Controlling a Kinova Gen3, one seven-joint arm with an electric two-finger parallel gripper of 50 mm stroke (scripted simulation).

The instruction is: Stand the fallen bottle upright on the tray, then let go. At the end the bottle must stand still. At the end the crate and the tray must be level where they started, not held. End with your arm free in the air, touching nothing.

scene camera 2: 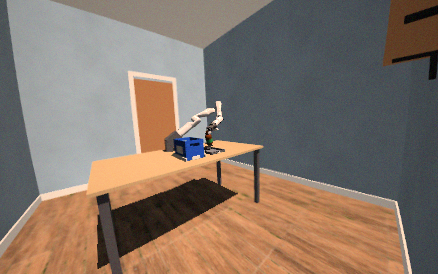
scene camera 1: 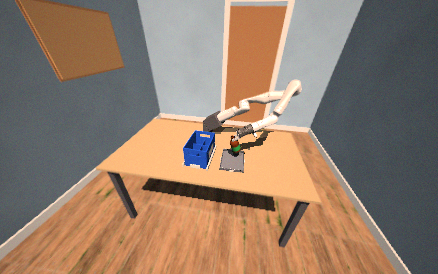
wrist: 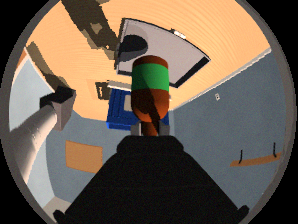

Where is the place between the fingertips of my gripper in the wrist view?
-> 149,125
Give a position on a tray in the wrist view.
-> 184,59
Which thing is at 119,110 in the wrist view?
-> A blue crate.
